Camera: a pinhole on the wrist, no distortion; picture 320 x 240 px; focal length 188.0 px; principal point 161.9 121.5 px. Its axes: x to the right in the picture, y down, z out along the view. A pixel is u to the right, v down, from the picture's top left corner.
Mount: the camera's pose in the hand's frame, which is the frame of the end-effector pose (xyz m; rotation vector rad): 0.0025 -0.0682 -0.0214 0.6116 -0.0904 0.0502
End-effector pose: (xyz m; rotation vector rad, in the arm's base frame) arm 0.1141 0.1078 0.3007 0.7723 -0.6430 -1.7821
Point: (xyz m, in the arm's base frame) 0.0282 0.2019 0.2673
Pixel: 34 154
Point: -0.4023 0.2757 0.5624
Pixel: 153 211
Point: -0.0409 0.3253 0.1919
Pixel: 10 33
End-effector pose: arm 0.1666 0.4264 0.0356 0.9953 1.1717 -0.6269
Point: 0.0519 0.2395 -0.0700
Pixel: 220 72
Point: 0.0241 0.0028 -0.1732
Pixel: 224 87
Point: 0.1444 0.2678 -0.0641
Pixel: 273 167
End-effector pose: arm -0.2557 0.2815 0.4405 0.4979 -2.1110 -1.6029
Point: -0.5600 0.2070 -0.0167
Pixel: 280 26
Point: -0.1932 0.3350 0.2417
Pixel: 17 67
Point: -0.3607 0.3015 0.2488
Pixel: 229 106
